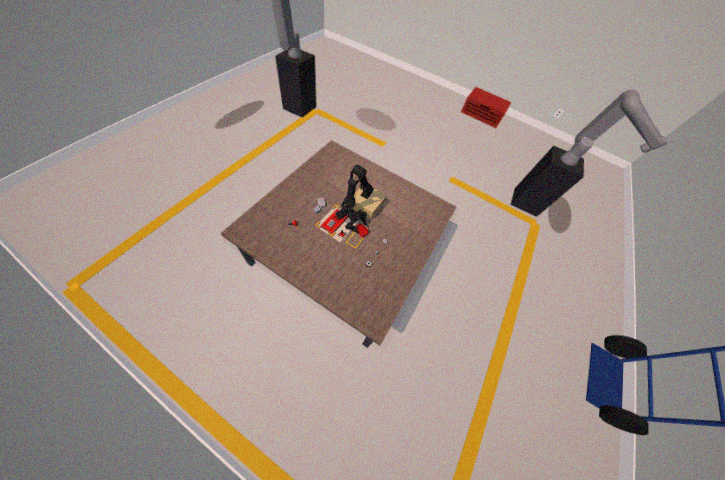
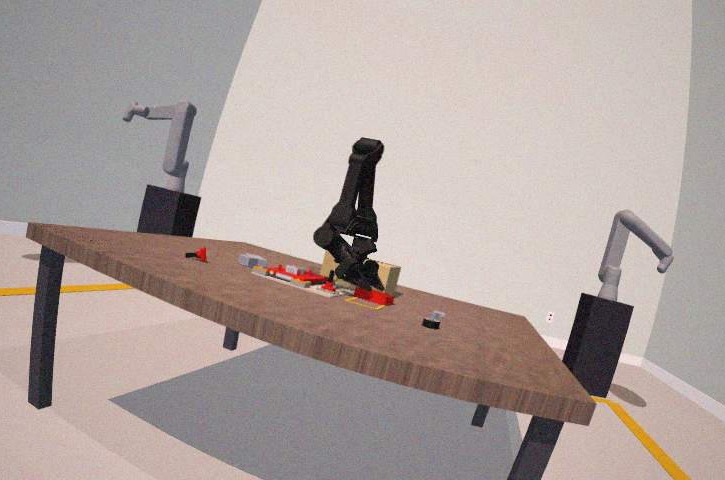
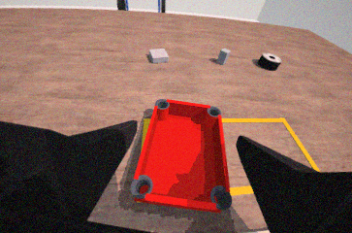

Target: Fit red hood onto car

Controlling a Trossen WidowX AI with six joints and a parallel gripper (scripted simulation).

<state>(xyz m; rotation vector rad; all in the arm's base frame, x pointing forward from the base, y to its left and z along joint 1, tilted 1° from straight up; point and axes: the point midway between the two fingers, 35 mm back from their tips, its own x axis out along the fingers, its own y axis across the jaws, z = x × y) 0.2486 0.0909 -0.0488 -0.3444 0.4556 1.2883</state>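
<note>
Right now my gripper tip is 10 mm to the left of the red hood and 20 mm above it. Also, from my gripper tip: black wheel (210 mm ahead, 170 mm to the left, 20 mm below); then grey engine block (80 mm ahead, 210 mm to the right, 10 mm below).
</note>
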